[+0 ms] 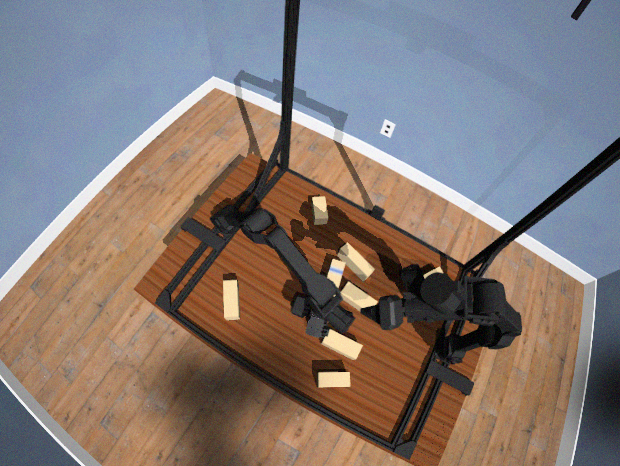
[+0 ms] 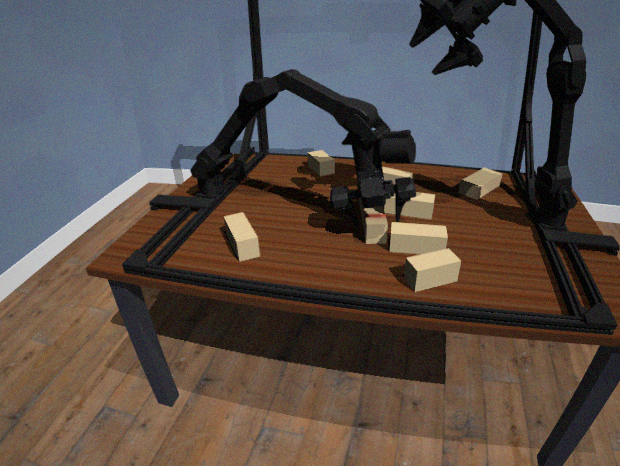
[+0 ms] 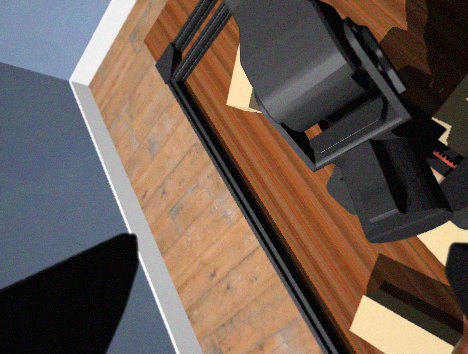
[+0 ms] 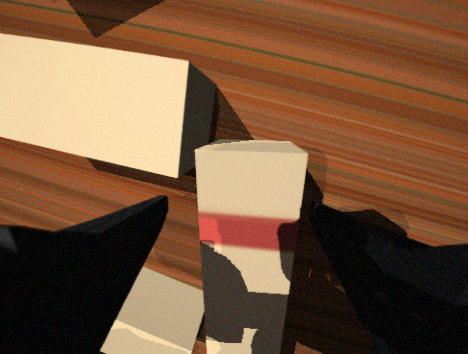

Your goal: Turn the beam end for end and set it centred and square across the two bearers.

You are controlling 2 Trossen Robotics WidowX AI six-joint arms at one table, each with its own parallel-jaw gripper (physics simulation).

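Seen in the pictures: left gripper, fingertip midpoint: (image 1: 372, 308) (image 2: 422, 60) (image 3: 289, 252); right gripper, fingertip midpoint: (image 2: 377, 226) (image 3: 439, 162) (image 4: 240, 205); left arm's base at its link origin: (image 1: 444, 352) (image 2: 551, 222); right arm's base at its link origin: (image 1: 226, 227) (image 2: 211, 192).
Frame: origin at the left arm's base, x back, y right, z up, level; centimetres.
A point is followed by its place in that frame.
Observation:
A pale beam (image 1: 334, 279) @(x -47.3, y 2.7, z 3.0 cm) (image 2: 375, 231) @(x -43.8, y -15.2, z 1.3 cm) (image 4: 252, 182) @(x -44.0, y -13.9, z 3.1 cm) lies flat at mid-table, partly hidden by the right arm, with a blue band near its back end and a red band near its front end. My right gripper (image 2: 379, 218) @(x -43.8, y -11.3, z 0.5 cm) (image 4: 240, 205) @(x -43.8, y -11.3, z 0.5 cm) is open, a finger on each side of the beam near the red band, holding nothing. My left gripper (image 2: 424, 59) @(x -36.1, y -12.4, z 38.2 cm) (image 3: 289, 252) @(x -36.1, y -12.4, z 38.2 cm) is open and empty, high above the table. Pale blocks lie right of the beam: a front one (image 1: 341, 344) @(x -34.6, y -15.5, z 2.7 cm) (image 2: 418, 239) @(x -34.3, y -17.7, z 1.8 cm) (image 4: 95, 105) @(x -36.1, y -15.4, z 2.8 cm), a middle one (image 1: 358, 296) @(x -37.3, y 1.7, z 2.8 cm) (image 2: 422, 206) @(x -33.7, y -1.2, z 1.4 cm) and a back one (image 1: 356, 261) @(x -43.8, y 12.1, z 4.4 cm). I cannot tell which are the bearers.
Other pale blocks lie at the front (image 1: 333, 379) @(x -31.3, y -26.7, z 3.0 cm) (image 2: 432, 270) @(x -31.2, y -29.4, z 2.4 cm) (image 3: 400, 325) @(x -31.9, y -25.4, z 3.1 cm), left (image 1: 230, 299) @(x -73.0, y -22.0, z 3.1 cm) (image 2: 241, 236) @(x -71.1, y -25.7, z 3.1 cm), back (image 1: 319, 210) @(x -65.2, y 23.9, z 2.8 cm) (image 2: 320, 163) @(x -64.6, y 20.0, z 2.3 cm) and right (image 2: 480, 182) @(x -17.2, y 16.6, z 1.9 cm). A black rail (image 1: 280, 376) @(x -46.0, y -36.0, z 0.0 cm) (image 2: 325, 296) @(x -50.1, y -37.8, z 0.1 cm) runs along the front table edge. Dark posts rise behind.

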